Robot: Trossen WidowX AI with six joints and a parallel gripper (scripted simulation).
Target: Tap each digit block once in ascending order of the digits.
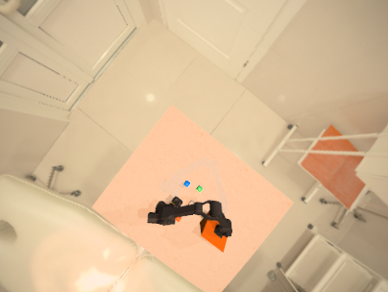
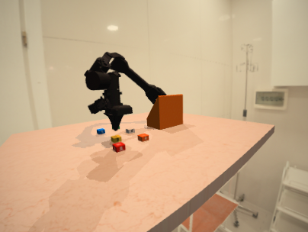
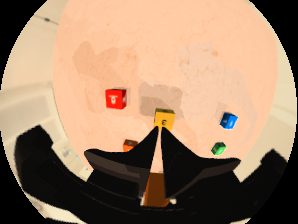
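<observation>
The yellow block lies 40 mm below my gripper tip and 10 mm to the right of it. Round my gripper tip: orange block: 90 mm behind, 50 mm to the left, 40 mm below; red block: 80 mm to the left, 40 mm below, 20 mm ahead; white block: 100 mm behind, 80 mm to the right, 40 mm below.
</observation>
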